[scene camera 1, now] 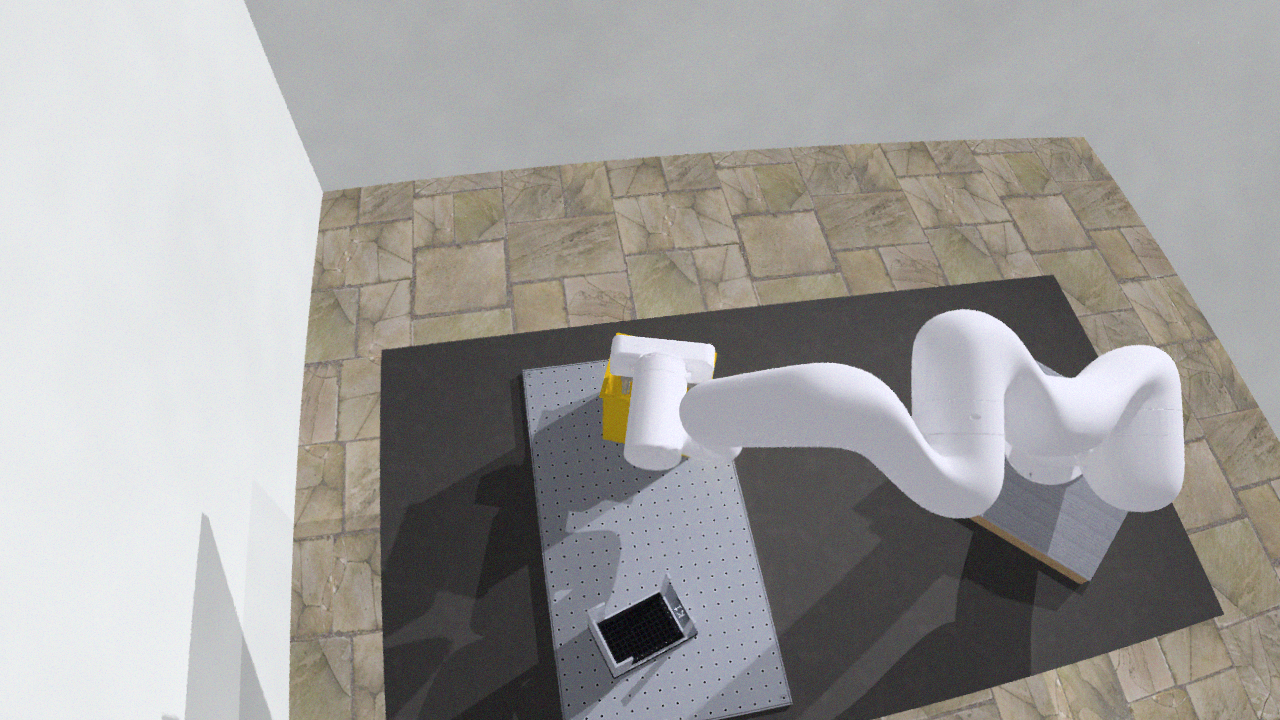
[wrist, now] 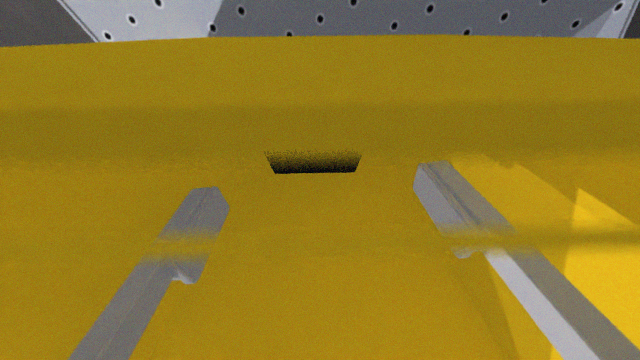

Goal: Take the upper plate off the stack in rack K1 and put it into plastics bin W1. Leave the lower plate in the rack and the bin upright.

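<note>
Rack K1 (scene camera 1: 682, 619) stands at the lower part of the perforated board, with a black plate (scene camera 1: 641, 630) in it. The yellow bin W1 (scene camera 1: 615, 424) (wrist: 320, 70) stands upright at the board's far end, partly covered by the arm. My gripper (wrist: 320, 180) is at the bin, its two grey fingers apart with nothing between them; in the scene view the fingers are hidden under the white hand. A small dark patch (wrist: 314, 164) shows against the yellow ahead of the fingertips, seemingly part of a black plate; the rest of it is hidden.
The grey perforated board (scene camera 1: 662, 519) (wrist: 280, 17) carries the rack and bin on a dark mat (scene camera 1: 805, 573). The white arm (scene camera 1: 805, 407) reaches across from its base block (scene camera 1: 1042, 528) at the right. A white wall (scene camera 1: 134, 268) rises at the left.
</note>
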